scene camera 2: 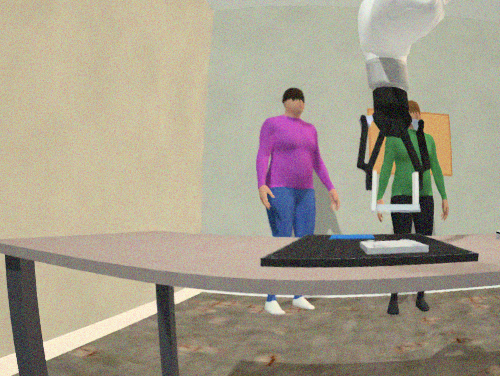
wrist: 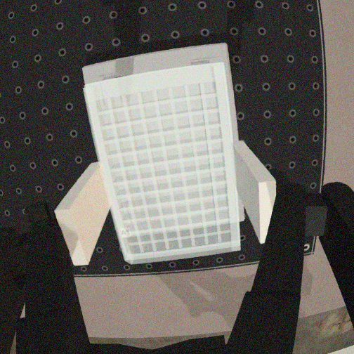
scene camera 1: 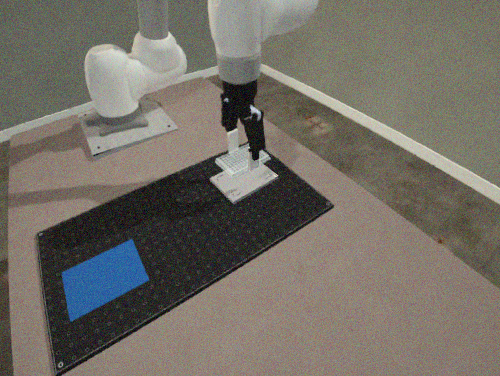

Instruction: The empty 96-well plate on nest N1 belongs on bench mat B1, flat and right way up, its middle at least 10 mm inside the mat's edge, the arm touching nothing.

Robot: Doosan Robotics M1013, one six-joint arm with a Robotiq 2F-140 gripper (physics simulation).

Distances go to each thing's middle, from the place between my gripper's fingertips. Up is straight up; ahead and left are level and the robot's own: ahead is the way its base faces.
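The grey nest N1 [scene camera 1: 248,183] is 7 cm below my hand, and the white 96-well plate [scene camera 1: 235,163] is right at my hand. As for the blue bench mat B1 [scene camera 1: 89,285], my gripper is 7 cm above it, 13 cm short of it and 41 cm to the left of it.
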